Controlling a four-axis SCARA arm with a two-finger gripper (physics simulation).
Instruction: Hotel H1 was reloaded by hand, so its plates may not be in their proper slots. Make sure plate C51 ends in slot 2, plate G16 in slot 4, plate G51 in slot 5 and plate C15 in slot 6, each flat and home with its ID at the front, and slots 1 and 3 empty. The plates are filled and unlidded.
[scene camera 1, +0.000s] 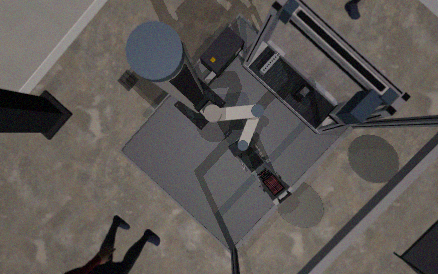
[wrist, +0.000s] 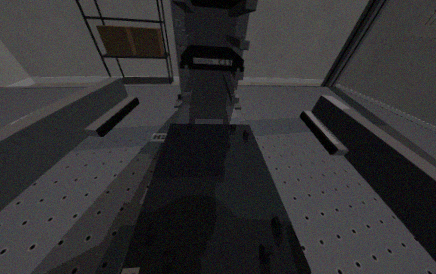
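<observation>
The hotel is a tall grey tower near the mat's front edge; a reddish filled plate shows at its top in the scene view. In the wrist view a dark plate with a front label that seems to read C15 lies flat on the hotel's ledges; its slot number cannot be told. Part of another dark plate shows above it, its ID hidden. My gripper is open and empty, fingers wide apart, facing the hotel, above a low dark stand. Plates G16, G51 and C51 cannot be identified.
The arm's column stands behind on the left. A dark box with a yellow mark and a framed bay with a dark deck stand at the back. Wall shelving with brown boxes shows far behind the hotel. A person's legs show off the mat.
</observation>
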